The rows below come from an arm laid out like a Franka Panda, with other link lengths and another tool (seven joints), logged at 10 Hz.
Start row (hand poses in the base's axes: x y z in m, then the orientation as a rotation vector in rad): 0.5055 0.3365 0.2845 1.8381 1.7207 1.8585
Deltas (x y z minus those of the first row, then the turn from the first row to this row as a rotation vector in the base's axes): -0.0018 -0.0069 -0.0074 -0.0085 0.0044 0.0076; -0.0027 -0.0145 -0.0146 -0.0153 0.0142 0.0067; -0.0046 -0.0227 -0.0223 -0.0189 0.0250 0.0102; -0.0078 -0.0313 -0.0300 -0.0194 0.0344 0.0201; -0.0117 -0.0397 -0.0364 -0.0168 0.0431 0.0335; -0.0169 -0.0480 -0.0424 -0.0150 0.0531 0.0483
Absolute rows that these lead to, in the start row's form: 0.5037 0.3296 0.2771 1.8367 1.7367 1.8483; 0.5028 0.3220 0.2699 1.8469 1.7427 1.8339; 0.5009 0.3138 0.2622 1.8572 1.7525 1.8241; 0.4977 0.3052 0.2545 -1.8550 -1.7598 -1.8127; 0.4938 0.2968 0.2481 -1.8429 -1.7615 -1.7986; 0.4886 0.2885 0.2421 -1.8302 -1.7646 -1.7821
